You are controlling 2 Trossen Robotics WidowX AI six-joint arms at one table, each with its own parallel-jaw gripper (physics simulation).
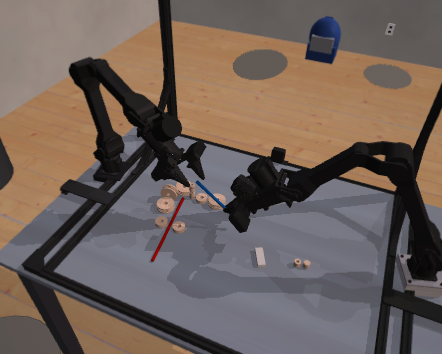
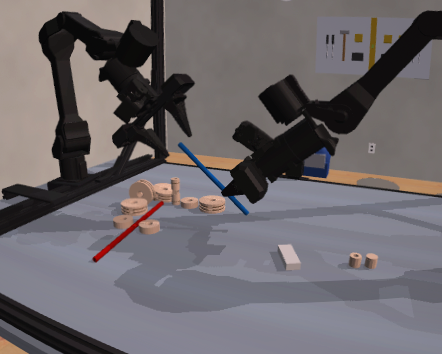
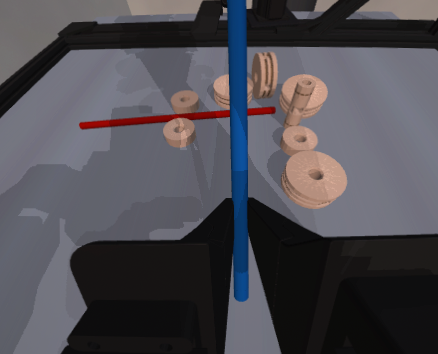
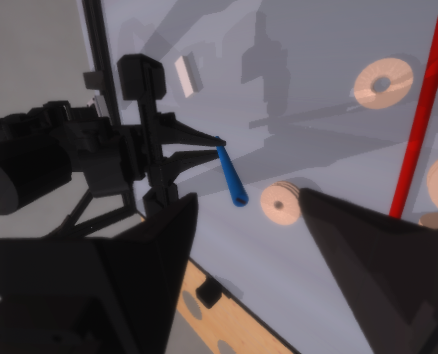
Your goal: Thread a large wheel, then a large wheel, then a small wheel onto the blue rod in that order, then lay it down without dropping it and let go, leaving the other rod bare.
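Where they show: left gripper, fingertip midpoint: (image 1: 224, 209) (image 2: 223, 193) (image 3: 239, 205) (image 4: 226, 148); right gripper, fingertip midpoint: (image 1: 196, 182) (image 2: 179, 146) (image 4: 247, 197); left arm's base, origin of the base link: (image 1: 421, 270) (image 4: 95, 116); right arm's base, origin of the base link: (image 1: 112, 168) (image 2: 73, 178) (image 3: 270, 15).
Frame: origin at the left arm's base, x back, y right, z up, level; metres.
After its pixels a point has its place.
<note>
My left gripper (image 1: 227, 209) @[x -0.544, y 0.137, z 0.021 m] (image 2: 226, 192) @[x -0.544, y 0.137, z 0.021 m] (image 3: 239, 205) @[x -0.544, y 0.137, z 0.021 m] (image 4: 226, 148) @[x -0.544, y 0.137, z 0.021 m] is shut on the blue rod (image 1: 212, 195) @[x -0.581, y 0.143, z 0.069 m] (image 2: 205, 169) @[x -0.578, y 0.140, z 0.065 m] (image 3: 239, 125) @[x -0.569, y 0.142, z 0.060 m] (image 4: 231, 172) @[x -0.605, y 0.145, z 0.087 m] near its lower end. The rod is tilted above the table and shows no wheel on it. My right gripper (image 1: 196, 182) @[x -0.629, y 0.155, z 0.103 m] (image 2: 178, 145) @[x -0.629, y 0.155, z 0.103 m] (image 4: 247, 197) @[x -0.629, y 0.155, z 0.103 m] is open and empty, with its fingertips around the line to the rod's upper end. Large wheels (image 2: 212, 206) @[x -0.572, y 0.196, z -0.029 m] (image 2: 134, 208) @[x -0.728, y 0.160, z -0.028 m] (image 3: 305, 185) @[x -0.567, y 0.208, z -0.025 m] (image 4: 270, 207) @[x -0.564, y 0.228, z -0.025 m] lie flat; another large wheel (image 2: 137, 189) @[x -0.740, y 0.218, z -0.007 m] (image 3: 265, 82) @[x -0.709, y 0.220, z -0.011 m] stands on edge. Small wheels (image 2: 189, 204) @[x -0.625, y 0.216, z -0.035 m] (image 2: 149, 229) @[x -0.673, y 0.084, z -0.035 m] (image 3: 180, 141) @[x -0.660, y 0.102, z -0.035 m] lie near them.
The bare red rod (image 1: 167, 230) @[x -0.710, y 0.085, z -0.037 m] (image 2: 125, 235) @[x -0.711, y 0.062, z -0.040 m] (image 3: 130, 120) @[x -0.716, y 0.040, z -0.036 m] (image 4: 415, 135) @[x -0.701, y 0.147, z -0.036 m] lies among the wheels. A column of small cylinders (image 2: 175, 192) @[x -0.659, y 0.234, z -0.016 m] stands beside them. A white block (image 1: 260, 257) @[x -0.428, y 0.016, z -0.033 m] (image 2: 289, 257) @[x -0.429, y 0.008, z -0.033 m] and two small cylinders (image 2: 355, 261) @[x -0.327, y 0.002, z -0.033 m] (image 2: 371, 261) @[x -0.301, y 0.001, z -0.032 m] are farther right. Black rails edge the table.
</note>
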